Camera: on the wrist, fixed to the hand. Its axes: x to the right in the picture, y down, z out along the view.
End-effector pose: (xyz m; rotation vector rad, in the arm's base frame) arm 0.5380 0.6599 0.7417 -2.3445 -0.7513 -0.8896
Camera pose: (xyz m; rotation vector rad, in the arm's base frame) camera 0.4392 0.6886 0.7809 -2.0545 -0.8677 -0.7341
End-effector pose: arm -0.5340 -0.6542 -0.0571 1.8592 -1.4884 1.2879
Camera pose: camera -0.4656 -0.5706 -0.0355 2.0614 -1.2977 1.5839
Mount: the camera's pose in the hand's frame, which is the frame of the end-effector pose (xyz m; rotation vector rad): -0.0256 -0.0951 -0.0493 0.3160 0.0069 -0.0380
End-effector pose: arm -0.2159 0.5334 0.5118 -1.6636 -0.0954 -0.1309
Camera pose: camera -0.2560 0.4939 0.6065 -1.3464 -0.1354 -0.1426
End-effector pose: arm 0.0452 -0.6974 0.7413 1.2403 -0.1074 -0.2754
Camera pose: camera 0.0178 -0.6736 0.6373 1.5581 -0.1248 -0.2946
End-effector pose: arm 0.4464 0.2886 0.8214 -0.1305 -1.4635 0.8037
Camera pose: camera 0.5320 0.2232 0.8442 0.1330 -1.3109 0.9910
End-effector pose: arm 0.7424 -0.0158 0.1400 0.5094 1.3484 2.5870
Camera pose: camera 0.7475 -0.0067 0.0304 0.5146 1.7626 2.3571
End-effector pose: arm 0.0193 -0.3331 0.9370 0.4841 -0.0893 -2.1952
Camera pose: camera -0.0191 -0.2487 0.8776 0.6726 -0.4311 -2.2256
